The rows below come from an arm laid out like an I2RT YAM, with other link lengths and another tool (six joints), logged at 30 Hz.
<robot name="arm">
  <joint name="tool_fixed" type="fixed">
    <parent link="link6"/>
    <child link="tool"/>
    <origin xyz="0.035 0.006 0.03" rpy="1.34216 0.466 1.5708"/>
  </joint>
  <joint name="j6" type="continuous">
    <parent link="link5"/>
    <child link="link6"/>
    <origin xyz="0.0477 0 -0.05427"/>
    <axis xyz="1 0 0"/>
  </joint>
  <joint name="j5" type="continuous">
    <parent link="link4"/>
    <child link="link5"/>
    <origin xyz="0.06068 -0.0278 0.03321"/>
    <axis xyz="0 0 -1"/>
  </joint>
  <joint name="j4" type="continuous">
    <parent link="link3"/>
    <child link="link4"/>
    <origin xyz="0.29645 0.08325 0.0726"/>
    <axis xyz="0 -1 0"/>
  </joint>
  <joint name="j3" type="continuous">
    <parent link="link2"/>
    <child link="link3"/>
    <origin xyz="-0.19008 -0.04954 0"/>
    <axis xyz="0 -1 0"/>
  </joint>
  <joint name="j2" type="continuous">
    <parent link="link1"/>
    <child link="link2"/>
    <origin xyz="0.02 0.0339 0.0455"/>
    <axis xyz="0 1 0"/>
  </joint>
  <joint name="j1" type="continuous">
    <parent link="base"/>
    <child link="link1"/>
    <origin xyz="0 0 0.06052"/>
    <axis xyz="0 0 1"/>
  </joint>
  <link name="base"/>
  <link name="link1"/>
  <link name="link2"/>
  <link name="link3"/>
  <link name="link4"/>
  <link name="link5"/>
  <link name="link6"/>
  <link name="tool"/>
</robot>
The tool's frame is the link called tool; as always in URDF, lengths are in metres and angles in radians. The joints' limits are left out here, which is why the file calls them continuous.
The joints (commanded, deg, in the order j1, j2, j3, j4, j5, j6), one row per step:
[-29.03 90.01 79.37 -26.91 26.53 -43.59]
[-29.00 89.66 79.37 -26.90 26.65 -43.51]
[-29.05 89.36 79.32 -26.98 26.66 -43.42]
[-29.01 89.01 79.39 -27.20 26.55 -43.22]
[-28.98 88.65 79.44 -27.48 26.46 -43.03]
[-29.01 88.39 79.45 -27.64 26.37 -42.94]
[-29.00 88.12 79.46 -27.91 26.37 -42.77]
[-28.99 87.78 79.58 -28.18 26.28 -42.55]
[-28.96 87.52 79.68 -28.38 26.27 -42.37]
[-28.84 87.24 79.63 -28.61 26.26 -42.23]
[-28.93 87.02 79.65 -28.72 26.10 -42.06]
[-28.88 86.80 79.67 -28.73 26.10 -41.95]
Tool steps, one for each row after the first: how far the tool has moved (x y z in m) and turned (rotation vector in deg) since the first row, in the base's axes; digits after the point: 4 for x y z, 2 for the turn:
[-0.0006 0.0004 0.0026 -0.21 -0.34 -0.11]
[-0.0015 0.0004 0.0043 -0.26 -0.55 -0.22]
[-0.0021 0.0012 0.0070 -0.21 -0.90 -0.20]
[-0.0030 0.0020 0.0095 -0.15 -1.18 -0.20]
[-0.0037 0.0023 0.0111 -0.12 -1.37 -0.20]
[-0.0045 0.0028 0.0127 -0.06 -1.51 -0.28]
[-0.0054 0.0034 0.0156 -0.01 -1.86 -0.32]
[-0.0060 0.0040 0.0178 -0.01 -2.14 -0.38]
[-0.0065 0.0053 0.0191 0.06 -2.24 -0.33]
[-0.0072 0.0051 0.0206 0.15 -2.53 -0.38]
[-0.0075 0.0057 0.0224 0.09 -2.81 -0.38]

